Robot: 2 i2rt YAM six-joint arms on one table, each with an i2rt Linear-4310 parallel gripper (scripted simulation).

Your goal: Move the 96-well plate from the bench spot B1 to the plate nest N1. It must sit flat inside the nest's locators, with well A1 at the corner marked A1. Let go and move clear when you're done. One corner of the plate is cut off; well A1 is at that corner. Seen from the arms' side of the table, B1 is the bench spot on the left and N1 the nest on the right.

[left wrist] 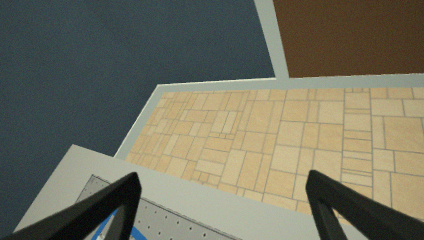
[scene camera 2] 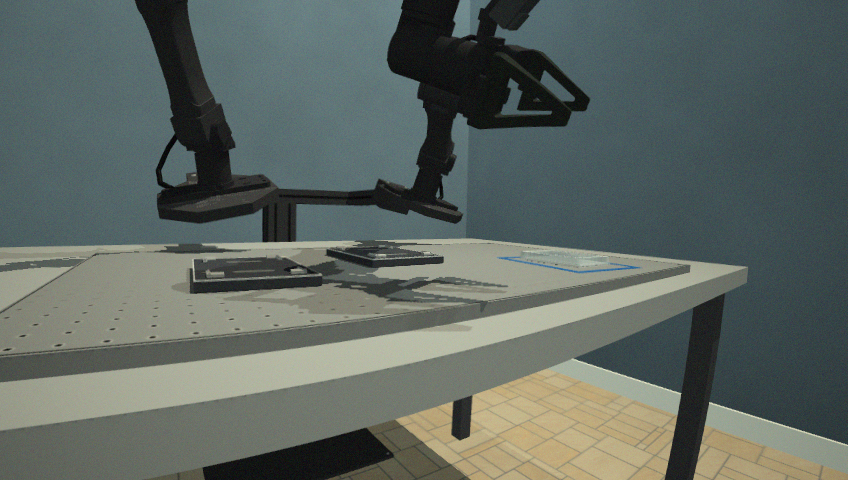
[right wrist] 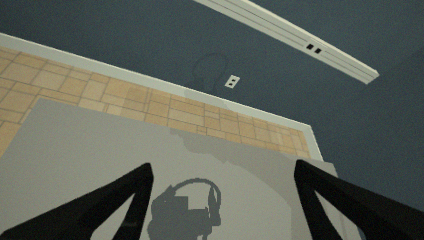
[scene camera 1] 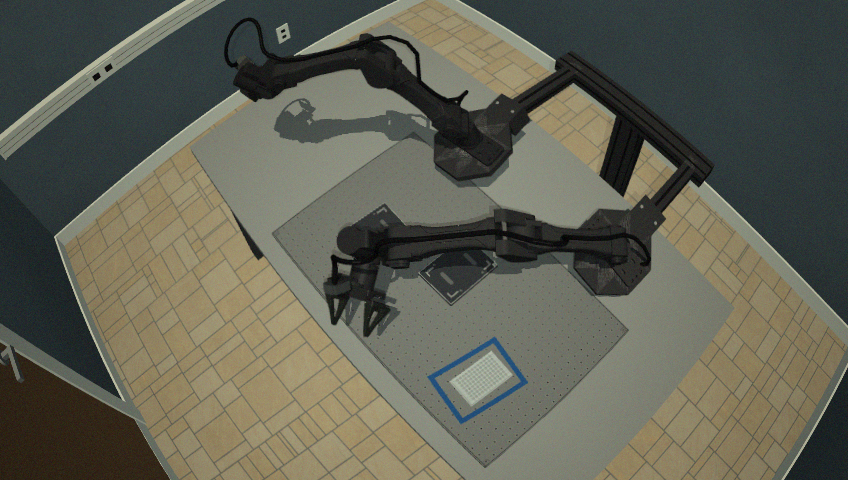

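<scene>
You'd find my left gripper (scene camera 2: 579,111) there, and it's the same left gripper (left wrist: 222,180) again. My right gripper (right wrist: 222,169) is visible as well. There's a 96-well plate (scene camera 1: 499,375), and in the right wrist view the 96-well plate is out of frame. I can also see a dark plate nest (scene camera 2: 282,268), plus a dark plate nest (scene camera 1: 461,271).
</scene>
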